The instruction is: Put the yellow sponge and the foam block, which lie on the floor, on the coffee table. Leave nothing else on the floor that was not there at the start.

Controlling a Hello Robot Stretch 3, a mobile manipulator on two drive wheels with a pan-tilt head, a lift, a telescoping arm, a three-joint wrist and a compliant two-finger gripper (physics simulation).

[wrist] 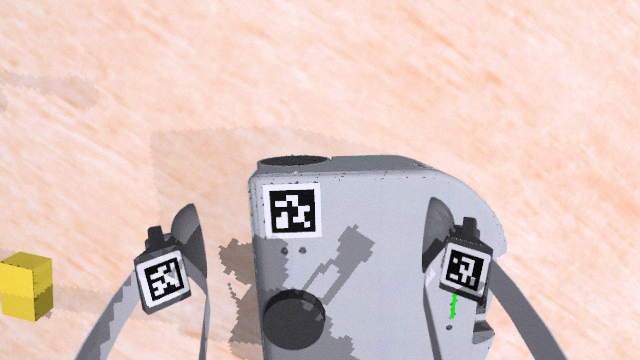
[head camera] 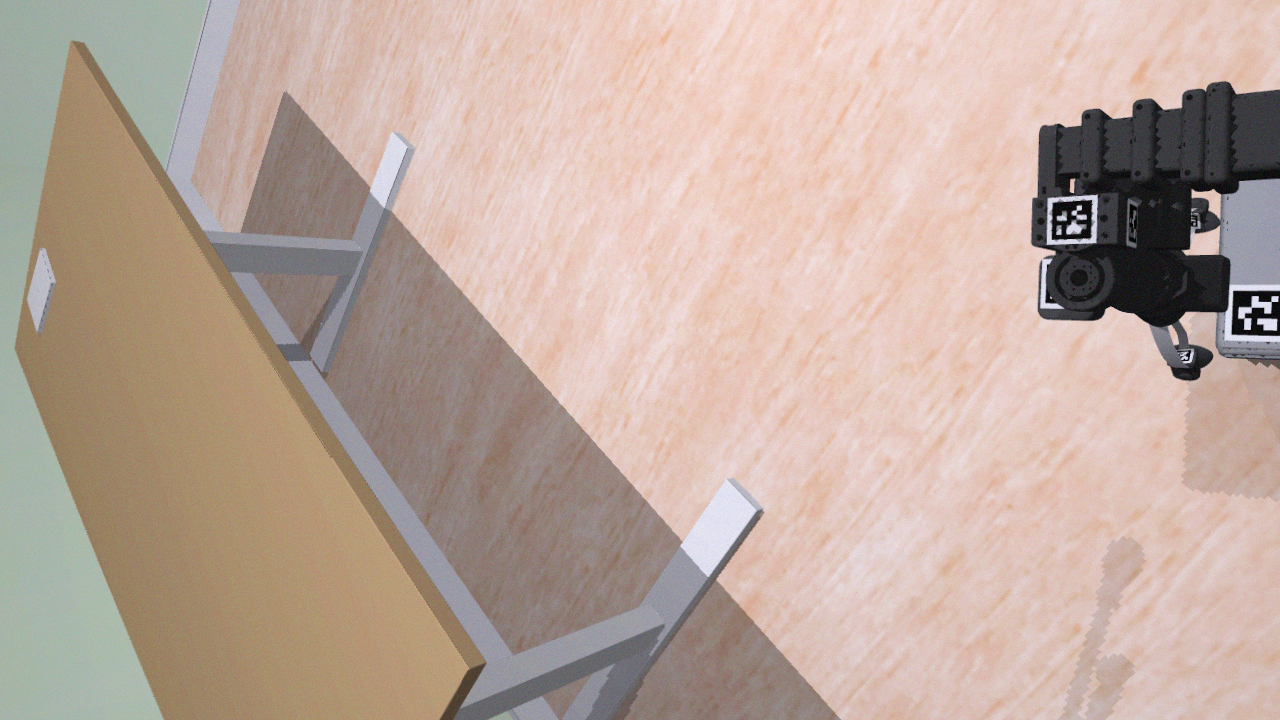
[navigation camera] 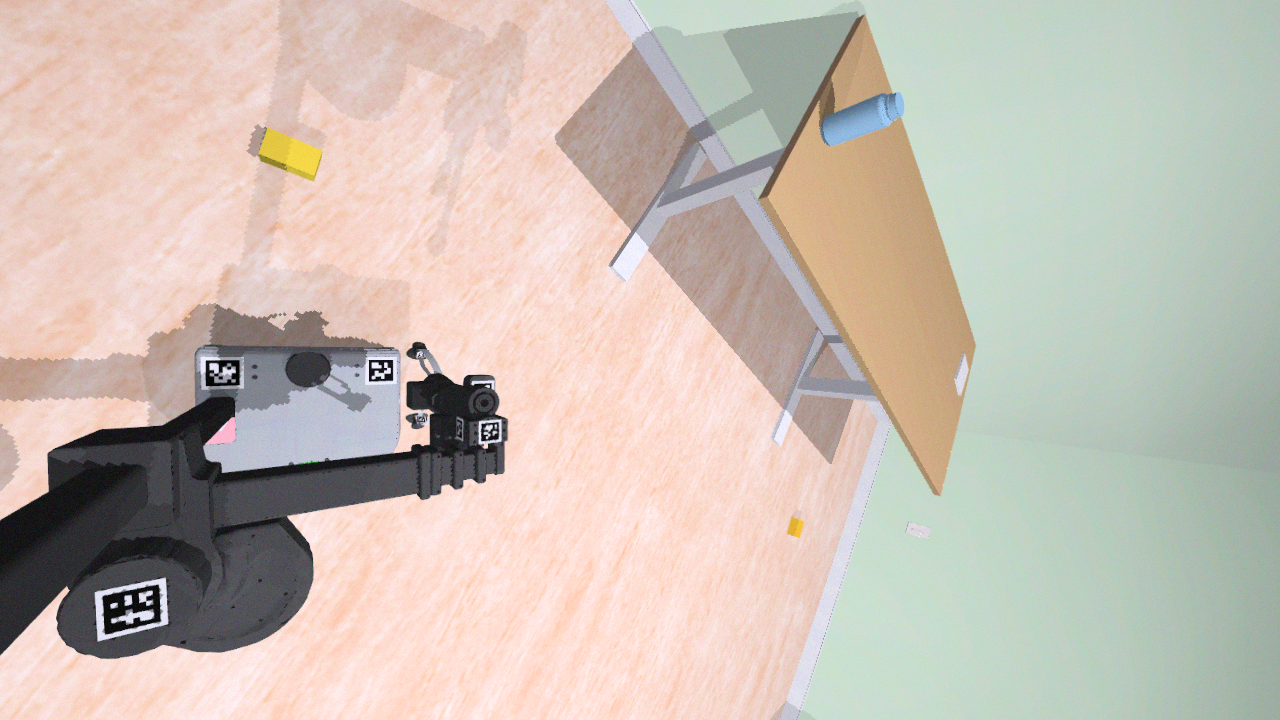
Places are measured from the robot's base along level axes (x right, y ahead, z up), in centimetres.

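Where they show: robot's base, origin of its link: (navigation camera: 308, 367).
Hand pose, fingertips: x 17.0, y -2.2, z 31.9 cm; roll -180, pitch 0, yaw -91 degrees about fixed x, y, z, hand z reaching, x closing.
Each offset is from my fingertips to the top centre of the thing. Level surfaces: height alone.
A bright yellow block @(dx -20.4, dy +49.8, dz -27.3 cm) (navigation camera: 290, 154) (wrist: 27, 286) lies on the floor, at the upper left in the navigation view and at the left edge in the wrist view. A smaller-looking orange-yellow block (navigation camera: 795, 526) lies on the floor near the wall, beyond the table's far end. I cannot tell which is the sponge and which the foam block. The coffee table @(dz +40.2 cm) (head camera: 223, 402) (navigation camera: 877, 241) has a tan top and grey legs. My gripper (head camera: 1194, 288) (navigation camera: 417, 385) (wrist: 313, 227) is open and empty, folded in over the base, its fingers wide apart. It is away from both blocks and the table.
A blue bottle @(dx +81.5, dy +61.3, dz +56.7 cm) (navigation camera: 861, 120) lies on the table near one end. A flat white item (head camera: 40, 291) (navigation camera: 961, 374) is at the other end. The table's feet (head camera: 729, 510) (navigation camera: 631, 255) stick out onto the floor. My grey base (navigation camera: 308, 420) (wrist: 370, 215) is below the arm. A wall runs behind the table.
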